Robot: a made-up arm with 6 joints. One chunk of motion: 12 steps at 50 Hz.
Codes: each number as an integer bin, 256 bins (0 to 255) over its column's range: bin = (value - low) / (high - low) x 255, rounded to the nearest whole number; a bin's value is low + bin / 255 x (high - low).
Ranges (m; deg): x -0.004..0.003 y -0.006..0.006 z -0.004..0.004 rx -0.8..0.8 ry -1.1..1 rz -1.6..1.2
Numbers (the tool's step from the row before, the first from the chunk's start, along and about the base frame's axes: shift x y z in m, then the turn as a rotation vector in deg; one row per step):
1: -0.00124 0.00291 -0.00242 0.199 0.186 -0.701
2: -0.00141 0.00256 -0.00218 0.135 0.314 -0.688
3: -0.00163 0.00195 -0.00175 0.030 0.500 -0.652
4: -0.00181 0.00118 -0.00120 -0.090 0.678 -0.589
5: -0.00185 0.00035 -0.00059 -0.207 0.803 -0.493
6: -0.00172 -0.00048 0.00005 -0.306 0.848 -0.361
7: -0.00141 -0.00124 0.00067 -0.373 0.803 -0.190
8: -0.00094 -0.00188 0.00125 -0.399 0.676 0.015
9: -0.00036 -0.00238 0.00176 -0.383 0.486 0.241
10: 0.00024 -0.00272 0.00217 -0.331 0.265 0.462
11: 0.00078 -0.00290 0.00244 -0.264 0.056 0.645
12: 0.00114 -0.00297 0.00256 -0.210 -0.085 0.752
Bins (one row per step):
1: 101 189 50 159 156 82
2: 94 182 58 149 172 83
3: 86 169 72 132 194 86
4: 80 153 89 113 216 92
5: 78 135 109 95 231 101
6: 83 117 129 79 237 113
7: 94 101 149 68 231 128
8: 111 88 167 64 216 147
9: 133 77 184 66 193 168
10: 154 70 197 75 166 188
11: 174 66 205 85 140 204
12: 187 64 209 94 123 214

